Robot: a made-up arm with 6 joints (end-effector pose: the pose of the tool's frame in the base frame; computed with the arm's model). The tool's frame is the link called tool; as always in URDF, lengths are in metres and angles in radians. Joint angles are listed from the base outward.
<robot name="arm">
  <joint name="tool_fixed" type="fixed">
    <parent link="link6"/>
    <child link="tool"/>
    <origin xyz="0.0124 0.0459 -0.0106" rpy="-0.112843 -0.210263 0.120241"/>
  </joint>
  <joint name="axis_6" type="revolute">
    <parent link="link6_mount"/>
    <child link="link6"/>
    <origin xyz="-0.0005 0.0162 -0.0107" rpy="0 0 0"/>
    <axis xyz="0 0 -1"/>
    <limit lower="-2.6" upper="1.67"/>
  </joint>
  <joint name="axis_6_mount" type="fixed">
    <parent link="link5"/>
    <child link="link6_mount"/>
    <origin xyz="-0.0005 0.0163 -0.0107" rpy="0 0 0"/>
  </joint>
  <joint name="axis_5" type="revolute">
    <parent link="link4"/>
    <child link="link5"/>
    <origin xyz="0.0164 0.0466 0.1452" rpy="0 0 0"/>
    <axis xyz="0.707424 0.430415 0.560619"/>
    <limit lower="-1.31" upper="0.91"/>
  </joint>
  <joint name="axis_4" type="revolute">
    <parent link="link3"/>
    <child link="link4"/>
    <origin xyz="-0.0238 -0.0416 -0.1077" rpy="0 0 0"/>
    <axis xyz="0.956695 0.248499 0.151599"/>
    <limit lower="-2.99" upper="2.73"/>
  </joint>
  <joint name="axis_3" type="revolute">
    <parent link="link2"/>
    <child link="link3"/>
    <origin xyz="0.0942 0.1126 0.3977" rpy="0 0 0"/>
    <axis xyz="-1 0 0"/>
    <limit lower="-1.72" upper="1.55"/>
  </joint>
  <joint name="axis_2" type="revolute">
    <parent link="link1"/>
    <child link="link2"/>
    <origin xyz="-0.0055 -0.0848 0.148" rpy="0 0 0"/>
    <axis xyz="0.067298 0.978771 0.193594"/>
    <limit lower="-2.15" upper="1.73"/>
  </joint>
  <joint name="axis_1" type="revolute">
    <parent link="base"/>
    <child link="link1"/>
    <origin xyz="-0.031 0.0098 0.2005" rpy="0 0 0"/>
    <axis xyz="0 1 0"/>
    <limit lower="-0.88" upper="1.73"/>
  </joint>
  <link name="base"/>
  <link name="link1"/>
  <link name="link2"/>
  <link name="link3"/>
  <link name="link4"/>
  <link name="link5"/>
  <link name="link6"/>
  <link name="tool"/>
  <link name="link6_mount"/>
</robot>
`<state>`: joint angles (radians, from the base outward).
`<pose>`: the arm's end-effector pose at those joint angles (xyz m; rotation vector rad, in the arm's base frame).
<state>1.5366 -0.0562 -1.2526 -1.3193 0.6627 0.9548</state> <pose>0.5857 0.2346 0.1297 -0.4176 1.4942 -0.7917</pose>
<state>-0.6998 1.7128 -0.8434 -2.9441 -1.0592 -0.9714</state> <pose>0.0901 0.1878 0.3382 -2.8092 -0.0406 1.2791</pose>
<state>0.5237 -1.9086 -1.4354 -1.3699 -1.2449 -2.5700</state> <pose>-0.2863 0.2826 0.4959 -1.4044 -0.3283 0.5088</pose>
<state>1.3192 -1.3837 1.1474 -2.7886 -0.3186 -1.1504</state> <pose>0.2192 -0.1308 0.6580 1.8261 -0.7434 0.3258</pose>
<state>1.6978 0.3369 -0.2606 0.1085 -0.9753 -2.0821</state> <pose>0.4351 0.0437 -0.0384 1.3996 1.3557 1.3582</pose>
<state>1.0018 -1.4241 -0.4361 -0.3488 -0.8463 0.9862</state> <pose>0.1062 0.1432 0.6922 -0.4948 -1.1410 -1.6817</pose>
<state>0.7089 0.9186 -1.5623 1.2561 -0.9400 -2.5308</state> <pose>0.3320 0.0952 0.2349 1.4923 -1.0158 -0.1629</pose>
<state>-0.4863 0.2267 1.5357 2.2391 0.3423 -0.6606</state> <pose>-0.1251 -0.0577 0.9493 1.0136 -0.2242 0.7963</pose>
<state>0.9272 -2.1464 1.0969 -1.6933 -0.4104 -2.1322</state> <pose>-0.1326 -0.0103 0.4553 -1.5000 1.7255 -0.9368</pose>
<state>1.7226 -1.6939 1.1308 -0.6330 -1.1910 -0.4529</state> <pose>0.2829 0.0714 0.4661 -3.0446 -0.5066 0.4473</pose>
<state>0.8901 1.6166 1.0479 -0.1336 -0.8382 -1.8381</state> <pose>0.2583 0.0859 0.0137 -0.8312 -1.1056 -2.3423</pose>
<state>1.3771 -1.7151 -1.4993 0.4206 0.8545 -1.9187</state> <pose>0.0606 0.0729 0.5549 -1.0489 2.0565 -1.3825</pose>
